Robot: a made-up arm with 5 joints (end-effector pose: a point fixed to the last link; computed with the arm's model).
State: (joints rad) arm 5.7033 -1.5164 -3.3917 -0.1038 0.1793
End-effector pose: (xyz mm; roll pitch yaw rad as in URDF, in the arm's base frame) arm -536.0 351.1 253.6 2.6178 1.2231 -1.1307
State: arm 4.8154 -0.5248 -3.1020 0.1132 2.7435
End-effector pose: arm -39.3 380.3 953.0 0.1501 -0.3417 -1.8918
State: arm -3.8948 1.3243 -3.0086 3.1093 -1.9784
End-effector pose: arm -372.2 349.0 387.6 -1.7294 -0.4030 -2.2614
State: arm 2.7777 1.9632 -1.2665 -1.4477 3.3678
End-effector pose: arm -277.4 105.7 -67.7 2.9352 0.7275 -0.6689
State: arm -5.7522 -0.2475 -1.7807 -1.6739 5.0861
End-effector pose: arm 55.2 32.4 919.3 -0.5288 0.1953 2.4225
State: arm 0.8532 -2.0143 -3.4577 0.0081 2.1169
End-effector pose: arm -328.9 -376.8 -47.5 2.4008 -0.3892 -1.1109
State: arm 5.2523 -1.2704 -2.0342 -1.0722 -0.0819
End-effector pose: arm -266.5 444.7 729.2 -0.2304 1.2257 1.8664
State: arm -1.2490 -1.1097 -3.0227 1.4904 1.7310
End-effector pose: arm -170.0 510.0 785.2 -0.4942 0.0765 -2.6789
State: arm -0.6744 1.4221 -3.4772 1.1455 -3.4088
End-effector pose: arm 517.4 -413.6 519.0 -2.8144 0.8652 2.8866
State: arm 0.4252 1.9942 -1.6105 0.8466 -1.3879
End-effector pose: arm 170.1 77.0 -182.1 -1.9166 0.1723 1.9343
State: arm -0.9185 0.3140 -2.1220 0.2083 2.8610
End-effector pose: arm 294.8 -386.0 865.3 -1.4668 1.2888 -2.3894
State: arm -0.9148 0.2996 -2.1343 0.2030 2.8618
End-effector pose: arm 290.1 -377.0 876.5 -1.3535 1.2846 -2.2769
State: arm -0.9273 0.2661 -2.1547 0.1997 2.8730
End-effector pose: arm 272.3 -363.1 898.6 -1.1503 1.2780 -2.0936
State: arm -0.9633 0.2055 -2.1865 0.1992 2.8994
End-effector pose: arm 236.0 -339.4 934.1 -0.8418 1.2509 -1.8309
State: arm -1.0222 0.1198 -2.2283 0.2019 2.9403
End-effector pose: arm 183.8 -300.8 977.8 -0.5202 1.1813 -1.5767
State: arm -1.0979 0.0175 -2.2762 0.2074 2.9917
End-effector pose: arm 125.1 -244.4 1020.4 -0.2790 1.0692 -1.4137
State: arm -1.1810 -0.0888 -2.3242 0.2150 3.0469
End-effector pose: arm 71.8 -174.7 1053.3 -0.1297 0.9374 -1.3414
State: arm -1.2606 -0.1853 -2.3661 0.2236 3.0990
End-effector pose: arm 33.1 -103.2 1073.0 -0.0450 0.8128 -1.3226
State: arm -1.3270 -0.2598 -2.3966 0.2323 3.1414
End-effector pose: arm 11.0 -44.3 1081.4 -0.0002 0.7175 -1.3273
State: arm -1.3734 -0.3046 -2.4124 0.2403 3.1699
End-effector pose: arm 1.7 -8.7 1083.5 0.0222 0.6646 -1.3374
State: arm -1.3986 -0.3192 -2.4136 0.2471 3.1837
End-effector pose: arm -0.2 1.2 1083.6 0.0324 0.6552 -1.3455
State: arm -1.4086 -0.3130 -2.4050 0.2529 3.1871
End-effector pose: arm 1.1 -6.9 1083.2 0.0365 0.6757 -1.3503
